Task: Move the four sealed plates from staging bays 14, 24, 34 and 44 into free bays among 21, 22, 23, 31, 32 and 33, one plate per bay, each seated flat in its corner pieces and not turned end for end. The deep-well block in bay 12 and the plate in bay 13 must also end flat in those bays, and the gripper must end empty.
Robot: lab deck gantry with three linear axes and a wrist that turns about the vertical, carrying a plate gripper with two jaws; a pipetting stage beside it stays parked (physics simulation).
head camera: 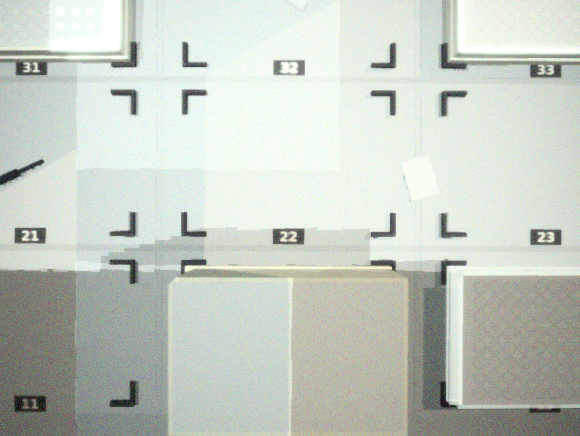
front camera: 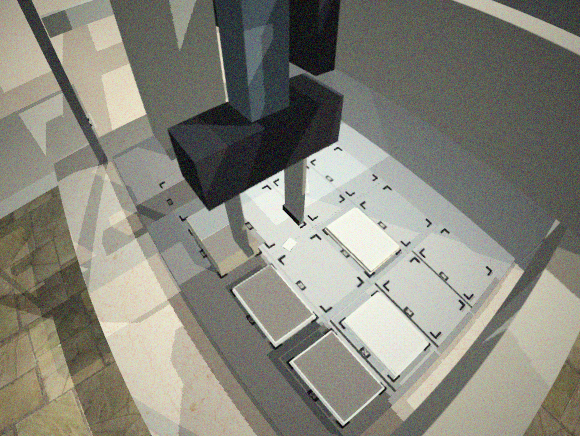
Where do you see a small white slip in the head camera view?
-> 419, 175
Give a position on a bay 32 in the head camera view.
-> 232, 45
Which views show my gripper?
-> The front camera view only.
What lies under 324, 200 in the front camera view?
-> A bay 32.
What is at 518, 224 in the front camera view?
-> A grey wall.
